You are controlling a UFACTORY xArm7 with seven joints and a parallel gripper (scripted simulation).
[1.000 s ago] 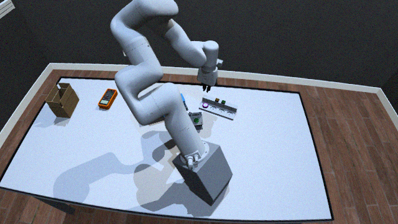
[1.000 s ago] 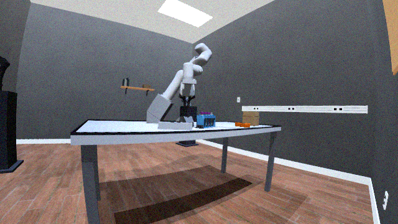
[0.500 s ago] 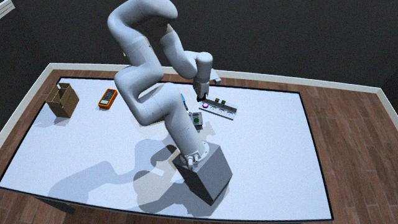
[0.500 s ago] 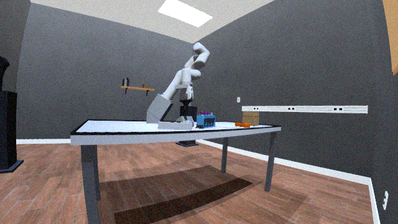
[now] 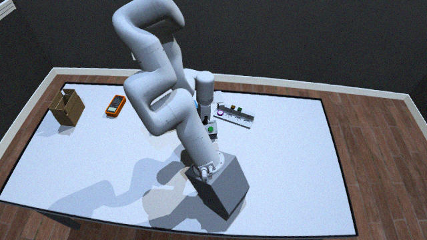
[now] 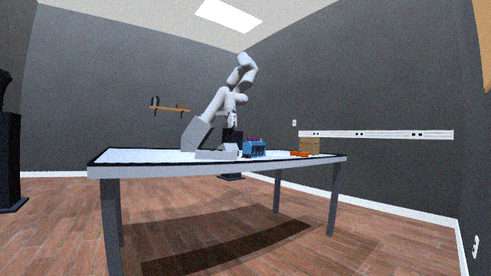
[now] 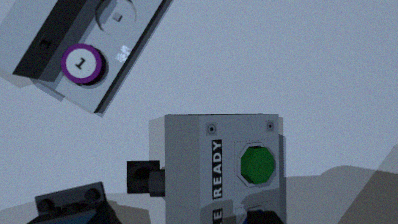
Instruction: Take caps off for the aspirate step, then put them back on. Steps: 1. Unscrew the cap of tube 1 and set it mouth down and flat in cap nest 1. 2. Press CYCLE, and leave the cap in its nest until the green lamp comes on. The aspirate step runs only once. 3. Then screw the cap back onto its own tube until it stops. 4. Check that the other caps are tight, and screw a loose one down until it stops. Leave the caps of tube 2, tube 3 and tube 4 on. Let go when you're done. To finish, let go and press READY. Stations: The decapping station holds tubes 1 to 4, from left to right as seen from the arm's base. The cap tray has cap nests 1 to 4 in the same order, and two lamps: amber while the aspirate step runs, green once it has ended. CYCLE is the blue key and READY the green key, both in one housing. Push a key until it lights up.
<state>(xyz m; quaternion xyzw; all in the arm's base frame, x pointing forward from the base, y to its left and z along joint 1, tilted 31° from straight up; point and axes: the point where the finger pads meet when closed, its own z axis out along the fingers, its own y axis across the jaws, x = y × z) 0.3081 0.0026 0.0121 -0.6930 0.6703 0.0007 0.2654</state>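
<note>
Now: hand 70 mm above the grey key housing, 10 mm to the left of it and 10 mm short of it.
</note>
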